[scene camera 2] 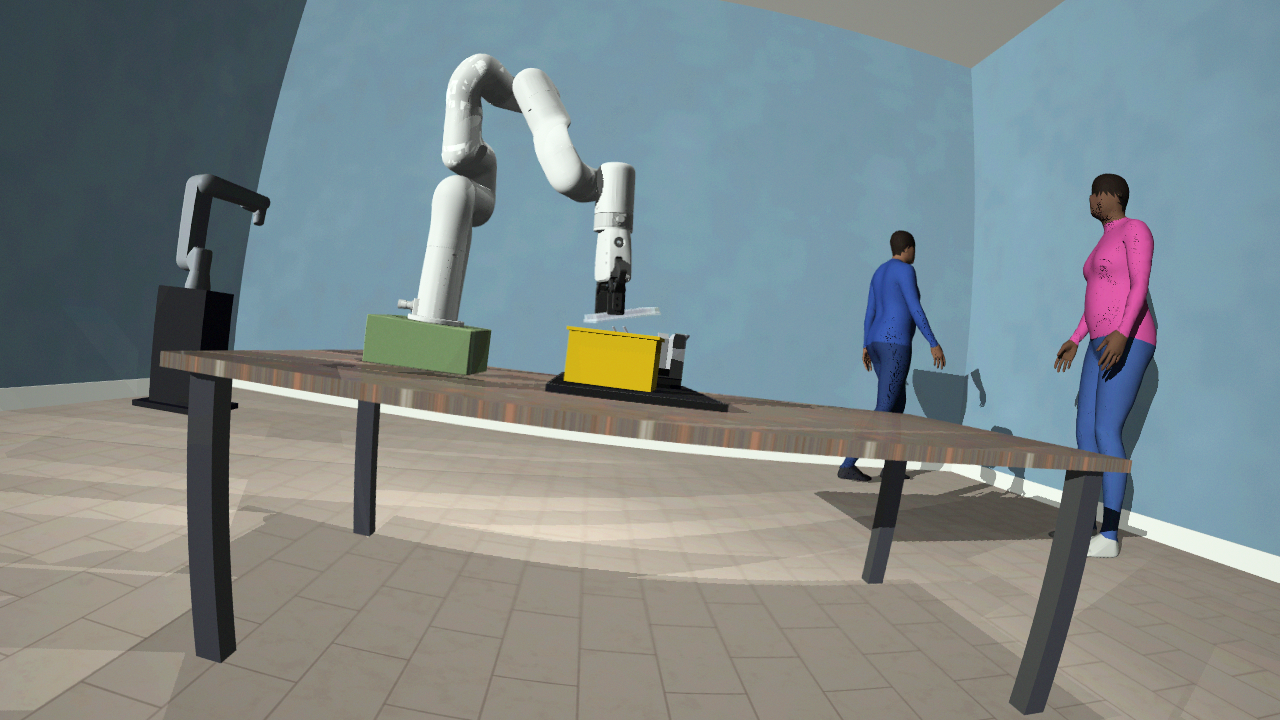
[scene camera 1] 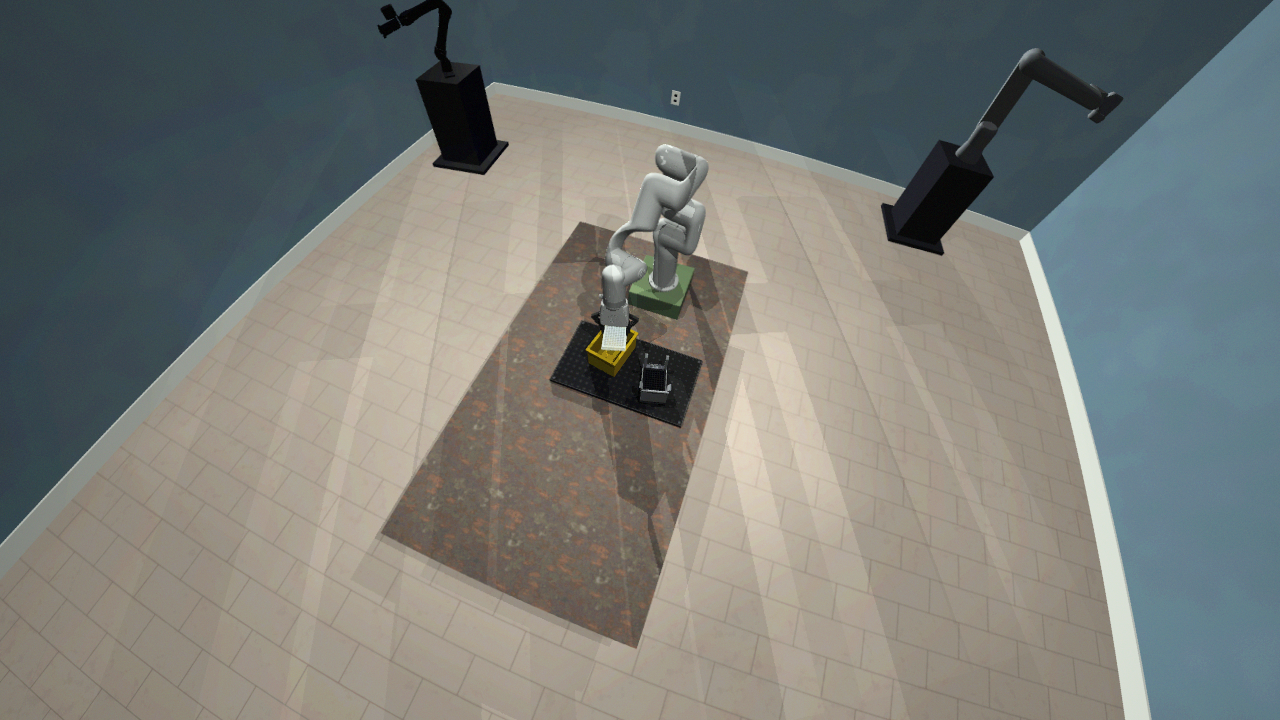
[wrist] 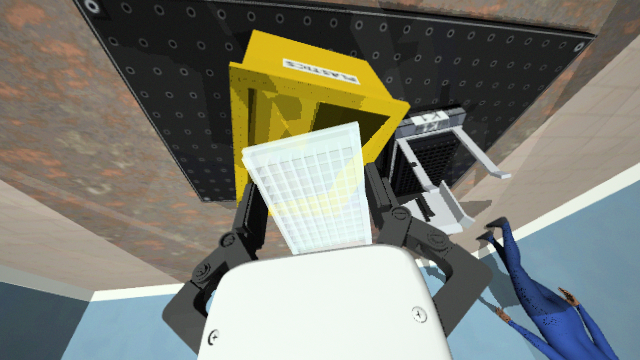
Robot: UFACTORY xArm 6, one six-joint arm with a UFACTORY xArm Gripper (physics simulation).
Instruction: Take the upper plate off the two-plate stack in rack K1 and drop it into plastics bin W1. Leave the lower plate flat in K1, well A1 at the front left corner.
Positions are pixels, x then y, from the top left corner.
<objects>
My gripper shows in scene camera 2 [609, 314], in scene camera 1 and in the wrist view. The same spot on my gripper: [wrist: 467, 277] is [scene camera 1: 636, 317].
</objects>
